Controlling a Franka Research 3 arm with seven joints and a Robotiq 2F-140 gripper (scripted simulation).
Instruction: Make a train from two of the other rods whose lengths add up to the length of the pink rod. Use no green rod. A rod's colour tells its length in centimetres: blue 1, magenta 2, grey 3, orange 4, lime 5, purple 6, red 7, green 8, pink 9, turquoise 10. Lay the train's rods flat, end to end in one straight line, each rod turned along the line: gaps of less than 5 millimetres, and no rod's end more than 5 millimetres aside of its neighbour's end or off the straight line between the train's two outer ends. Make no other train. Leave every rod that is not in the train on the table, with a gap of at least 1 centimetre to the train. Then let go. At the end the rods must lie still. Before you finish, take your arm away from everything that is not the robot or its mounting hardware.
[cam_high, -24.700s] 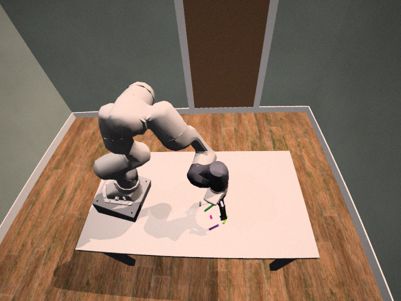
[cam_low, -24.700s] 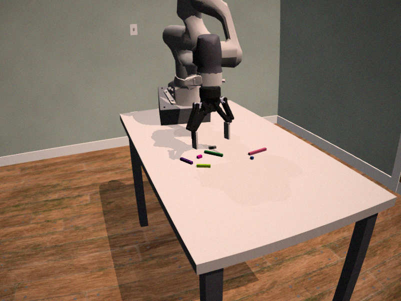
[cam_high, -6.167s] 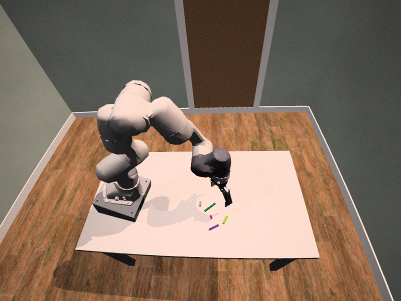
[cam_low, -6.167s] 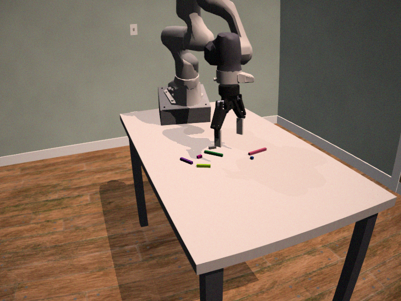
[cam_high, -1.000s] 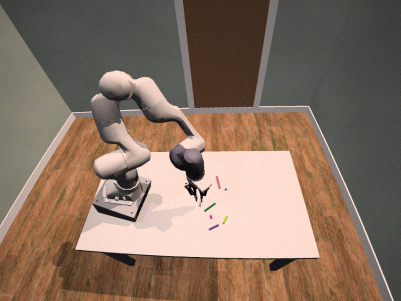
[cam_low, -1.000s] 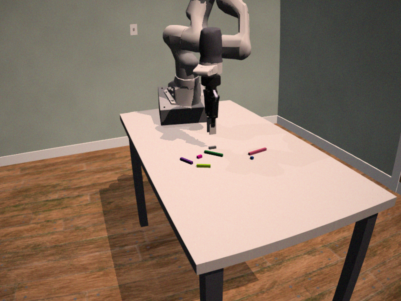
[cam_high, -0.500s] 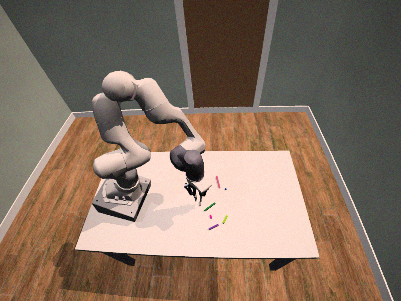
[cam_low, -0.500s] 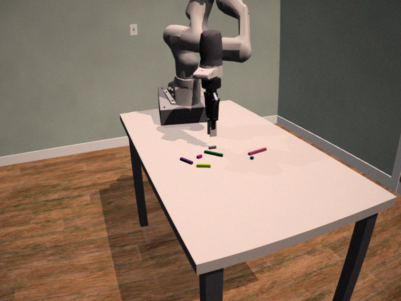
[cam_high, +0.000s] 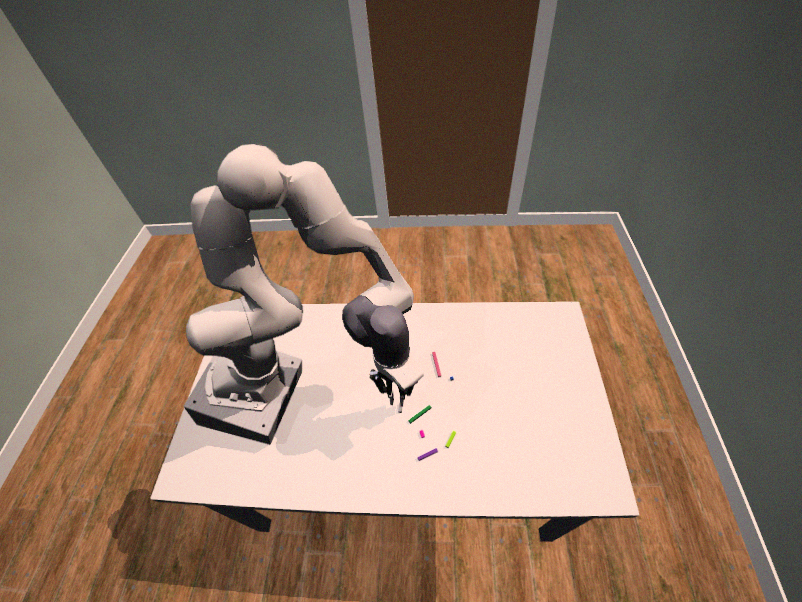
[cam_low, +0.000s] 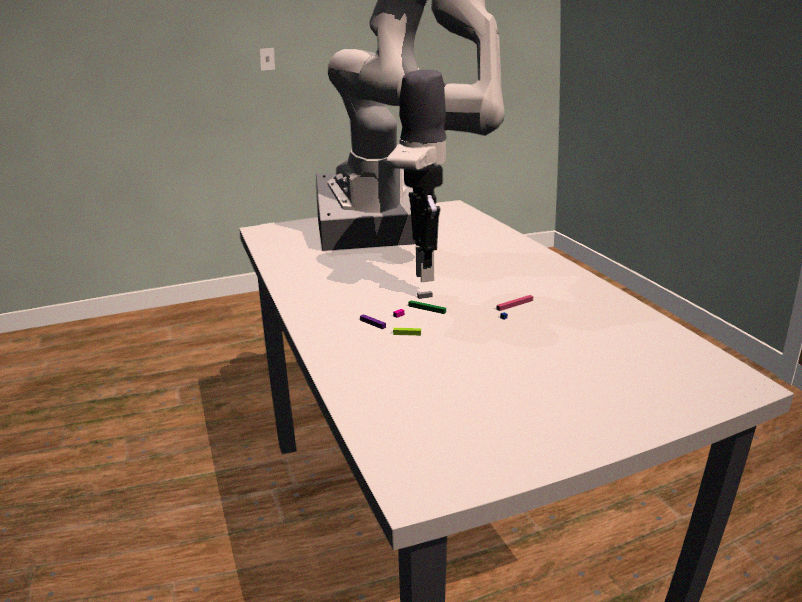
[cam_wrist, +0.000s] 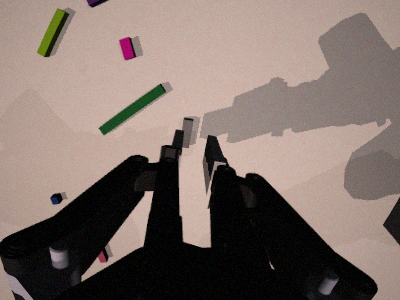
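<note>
The grey rod is 70 mm below my hand and 10 mm ahead of it. From my hand the other things lie so: magenta rod: 100 mm to the right, 70 mm below, 50 mm ahead; green rod: 70 mm below, 60 mm ahead, 40 mm to the right; purple rod: 160 mm to the right, 70 mm below, 60 mm ahead.
</note>
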